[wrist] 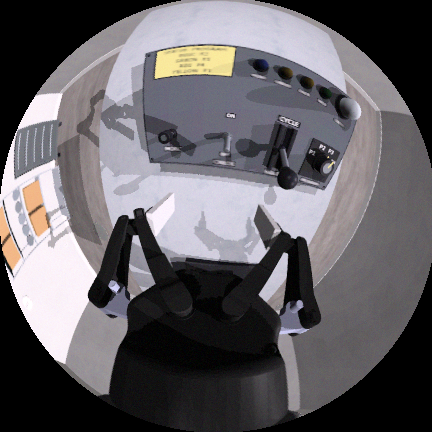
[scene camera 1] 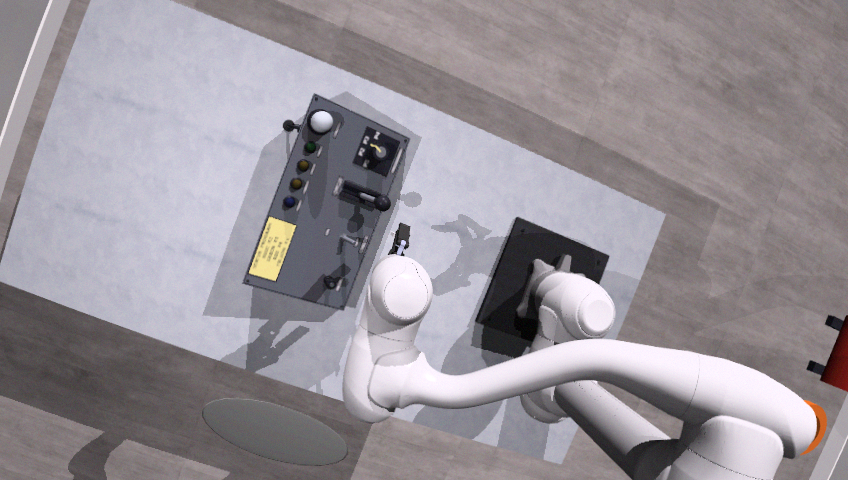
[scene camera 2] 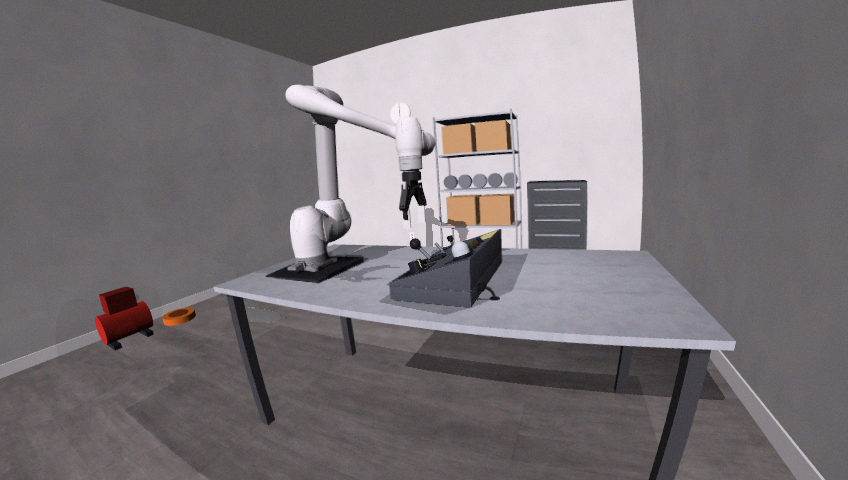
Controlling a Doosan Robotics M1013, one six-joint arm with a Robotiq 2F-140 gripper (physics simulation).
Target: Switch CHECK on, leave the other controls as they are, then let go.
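Places are measured from the arm's base along level axes (x ahead, y up, z right), in centimetres.
Where they show: gripper, fingertip midpoint: (wrist: 214, 206) (scene camera 2: 415, 225); arm's base, origin of the base link: (scene camera 1: 550, 295) (scene camera 2: 313, 265).
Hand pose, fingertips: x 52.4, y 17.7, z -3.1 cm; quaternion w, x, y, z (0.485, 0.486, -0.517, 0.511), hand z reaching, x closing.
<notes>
Things, the pixels of their top centre, and the offset from my fingertips. "*": a spot on its surface instead.
- small metal toggle switch, middle of its top: (wrist: 227, 141) (scene camera 1: 348, 241) dx +10.0, dy -6.7, dz +1.2 cm
- mark, surface spot: (wrist: 230, 115) * dx +15.8, dy -9.4, dz +1.5 cm
- CYCLE lever with its black ball, middle of its top: (wrist: 292, 181) (scene camera 1: 383, 203) (scene camera 2: 414, 238) dx +4.9, dy -2.7, dz +13.0 cm
- rotary selector, middle of its top: (scene camera 1: 379, 151) (wrist: 329, 166) (scene camera 2: 415, 259) dx +9.8, dy -7.0, dz +25.2 cm
- small black knob, middle of its top: (wrist: 162, 135) (scene camera 1: 330, 284) dx +10.9, dy -6.2, dz -10.8 cm
- white dome, surface spot: (scene camera 1: 321, 121) (wrist: 357, 107) * dx +25.1, dy -0.8, dz +26.7 cm
The dark grey sloped control panel (scene camera 1: 309, 249) (scene camera 2: 440, 291) (wrist: 195, 100) stands on the table. A small metal toggle switch (scene camera 1: 351, 240) (wrist: 227, 144) sits on its lower half, with an ON mark (wrist: 230, 115) above it in the wrist view. The label below the toggle is too small to read as CHECK, and its on or off position is hard to tell. My gripper (scene camera 2: 414, 215) (wrist: 214, 206) is open and empty, pointing down, well above the table beside the panel's low edge. In scene camera 1 the arm hides part of it.
The CYCLE lever with its black ball (scene camera 1: 382, 202) (scene camera 2: 415, 243) (wrist: 287, 178) and a rotary selector (scene camera 1: 378, 152) (wrist: 326, 165) stand to one side of the toggle. A small black knob (scene camera 1: 330, 281) (wrist: 167, 136) is on the other side. A white dome (scene camera 1: 321, 121) (scene camera 2: 460, 249) (wrist: 349, 108) rises at a corner.
</notes>
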